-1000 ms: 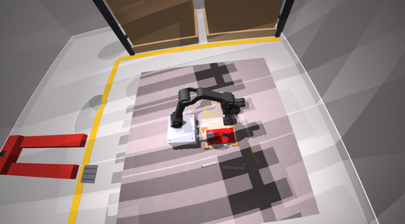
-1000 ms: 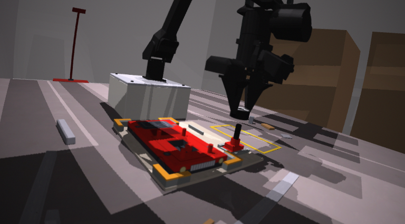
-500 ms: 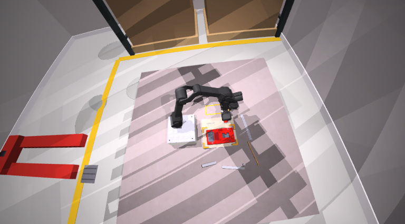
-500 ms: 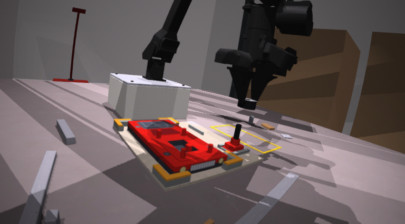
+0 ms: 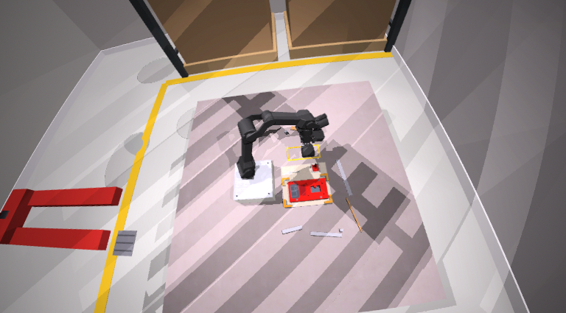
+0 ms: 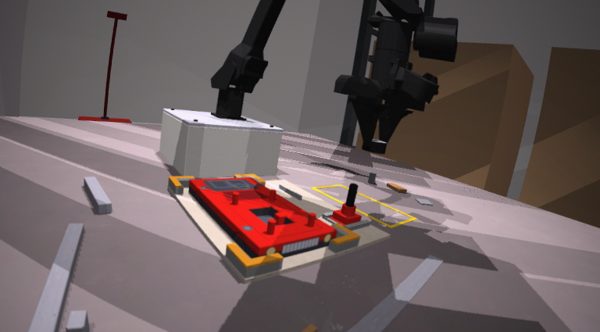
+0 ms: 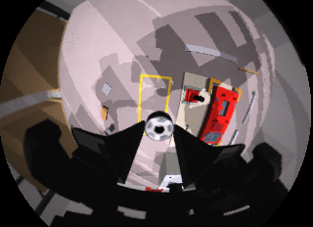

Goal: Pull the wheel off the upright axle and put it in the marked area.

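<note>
Now: the dark upright axle 50 mm ahead of my gripper tip, 80 mm to the right of it and 70 mm below it. Also, from my gripper tip: dark wheel: right at my gripper tip.
</note>
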